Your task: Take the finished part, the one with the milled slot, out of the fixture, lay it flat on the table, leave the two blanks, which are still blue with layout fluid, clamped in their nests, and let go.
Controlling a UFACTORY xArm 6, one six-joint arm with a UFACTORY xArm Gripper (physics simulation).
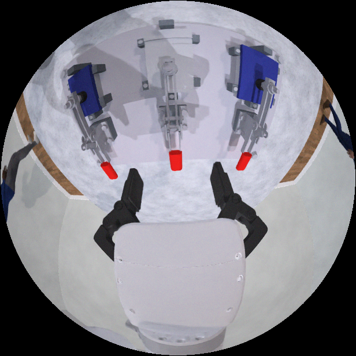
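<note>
The finished part [154,62], a pale grey plate, lies in the middle nest between small grey blocks. Its slot is hard to make out. The middle toggle clamp [171,96] reaches over it, with its red handle [176,160] toward me. A blue blank [92,102] sits in the left nest and another blue blank [251,70] in the right nest, each with a clamp's black tip on it. My gripper [175,172] is open and empty; its fingertips show on either side of the middle red handle, at its near end. Their height above the table is hard to tell.
The left clamp's red handle [109,170] and the right clamp's red handle [244,161] stick out toward me, outside my fingers. The fixture plate [142,149] rests on a pale mottled table [200,197]. People show partly at the far left and far right edges.
</note>
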